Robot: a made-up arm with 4 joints. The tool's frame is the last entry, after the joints. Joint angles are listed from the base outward. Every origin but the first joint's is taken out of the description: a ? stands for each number. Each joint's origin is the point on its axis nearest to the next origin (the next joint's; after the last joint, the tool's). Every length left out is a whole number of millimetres.
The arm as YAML. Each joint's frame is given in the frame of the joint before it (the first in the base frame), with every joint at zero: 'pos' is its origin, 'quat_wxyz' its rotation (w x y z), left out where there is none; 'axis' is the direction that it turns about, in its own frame. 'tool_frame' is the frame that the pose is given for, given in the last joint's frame.
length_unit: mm
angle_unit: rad
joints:
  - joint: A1
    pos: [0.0, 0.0, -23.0]
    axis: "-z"
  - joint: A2
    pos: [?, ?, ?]
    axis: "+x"
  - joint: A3
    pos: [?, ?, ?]
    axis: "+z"
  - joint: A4
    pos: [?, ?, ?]
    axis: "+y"
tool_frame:
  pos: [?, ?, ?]
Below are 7 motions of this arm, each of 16 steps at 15 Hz.
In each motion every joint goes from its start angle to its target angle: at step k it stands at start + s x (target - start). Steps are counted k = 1, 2, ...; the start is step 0. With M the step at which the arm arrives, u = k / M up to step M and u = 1 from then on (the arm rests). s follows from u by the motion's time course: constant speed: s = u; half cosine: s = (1 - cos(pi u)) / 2; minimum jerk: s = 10 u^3 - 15 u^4 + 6 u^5.
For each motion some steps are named. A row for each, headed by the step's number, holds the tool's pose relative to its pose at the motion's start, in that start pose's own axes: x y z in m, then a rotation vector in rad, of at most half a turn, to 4 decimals.
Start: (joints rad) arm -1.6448 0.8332 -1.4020 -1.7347
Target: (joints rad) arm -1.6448 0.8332 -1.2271 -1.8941
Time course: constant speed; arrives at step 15
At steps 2, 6, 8, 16:
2: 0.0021 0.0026 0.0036 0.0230 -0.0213 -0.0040
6: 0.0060 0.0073 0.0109 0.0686 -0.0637 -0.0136
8: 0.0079 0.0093 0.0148 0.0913 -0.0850 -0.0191
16: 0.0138 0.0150 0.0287 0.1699 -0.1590 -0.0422

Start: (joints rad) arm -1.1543 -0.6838 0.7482 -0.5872
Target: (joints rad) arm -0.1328 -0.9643 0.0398 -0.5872
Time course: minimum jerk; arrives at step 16
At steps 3, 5, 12, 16:
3: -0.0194 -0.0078 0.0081 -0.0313 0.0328 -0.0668
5: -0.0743 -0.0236 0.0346 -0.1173 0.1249 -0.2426
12: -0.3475 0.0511 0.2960 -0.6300 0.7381 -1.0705
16: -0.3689 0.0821 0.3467 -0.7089 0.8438 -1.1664

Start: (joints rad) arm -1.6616 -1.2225 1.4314 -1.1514
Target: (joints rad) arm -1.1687 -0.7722 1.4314 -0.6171
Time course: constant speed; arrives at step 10
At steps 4, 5, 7, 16:
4: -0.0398 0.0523 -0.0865 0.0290 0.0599 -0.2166
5: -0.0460 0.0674 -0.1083 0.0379 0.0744 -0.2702
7: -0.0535 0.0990 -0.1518 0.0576 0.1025 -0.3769
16: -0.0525 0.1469 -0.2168 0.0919 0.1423 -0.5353

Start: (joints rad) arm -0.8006 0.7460 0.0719 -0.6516
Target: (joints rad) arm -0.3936 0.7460 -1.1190 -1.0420
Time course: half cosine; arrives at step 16
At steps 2, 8, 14, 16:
2: 0.0033 -0.0142 0.0050 -0.0351 -0.0254 -0.0445
8: -0.0150 -0.1636 0.0999 -0.4853 -0.3237 -0.5684
14: -0.1169 -0.2244 0.2159 -0.9814 -0.5613 -1.0696
16: -0.1271 -0.2243 0.2244 -1.0243 -0.5760 -1.1103

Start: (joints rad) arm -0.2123 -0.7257 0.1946 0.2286
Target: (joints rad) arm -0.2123 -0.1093 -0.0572 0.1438
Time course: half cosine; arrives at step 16
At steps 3, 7, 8, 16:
3: 0.0095 0.0217 -0.0149 0.0545 -0.0166 -0.0093
7: 0.0438 0.1099 -0.0621 0.2613 -0.0695 -0.0470
8: 0.0537 0.1387 -0.0736 0.3250 -0.0825 -0.0593
16: 0.0988 0.2965 -0.1086 0.6514 -0.1241 -0.1255

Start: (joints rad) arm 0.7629 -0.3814 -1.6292 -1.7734
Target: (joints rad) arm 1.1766 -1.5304 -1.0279 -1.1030
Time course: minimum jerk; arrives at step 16
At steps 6, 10, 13, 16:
6: 0.1381 -0.0230 -0.1008 0.0726 -0.1299 0.0585
10: 0.4048 -0.0158 -0.1561 0.1753 -0.3009 0.3490
13: 0.5290 0.0211 -0.1353 0.1880 -0.3585 0.5716
16: 0.5529 0.0321 -0.1275 0.1855 -0.3683 0.6247

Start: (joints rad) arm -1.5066 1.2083 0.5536 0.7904
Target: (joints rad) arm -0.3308 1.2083 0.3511 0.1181
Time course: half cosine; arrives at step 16
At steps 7, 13, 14, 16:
7: 0.0333 -0.1566 0.2390 -0.0216 -0.6542 -0.3330
13: -0.1628 -0.3077 0.5038 -0.1533 -1.4954 -0.7436
14: -0.1904 -0.3151 0.5202 -0.1713 -1.5707 -0.7802
16: -0.2140 -0.3203 0.5325 -0.1869 -1.6326 -0.8104

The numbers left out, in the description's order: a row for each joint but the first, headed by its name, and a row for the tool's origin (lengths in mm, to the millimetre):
A2: 47.0 97.0 0.0
A3: 0.0 -381.0 -360.0
A4: 45.0 -5.0 0.0
tool: 170.0 0.0 -100.0

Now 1 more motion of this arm.
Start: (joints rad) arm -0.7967 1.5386 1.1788 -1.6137
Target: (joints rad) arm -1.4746 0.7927 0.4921 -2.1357
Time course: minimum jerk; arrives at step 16
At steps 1, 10, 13, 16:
1: 0.0004 0.0001 0.0006 -0.0015 0.0009 -0.0007
10: 0.1847 -0.0118 0.1185 -0.3288 0.3362 0.0129
13: 0.2461 -0.0314 0.1110 -0.3362 0.4279 0.0924
16: 0.2582 -0.0364 0.1066 -0.3308 0.4448 0.1120

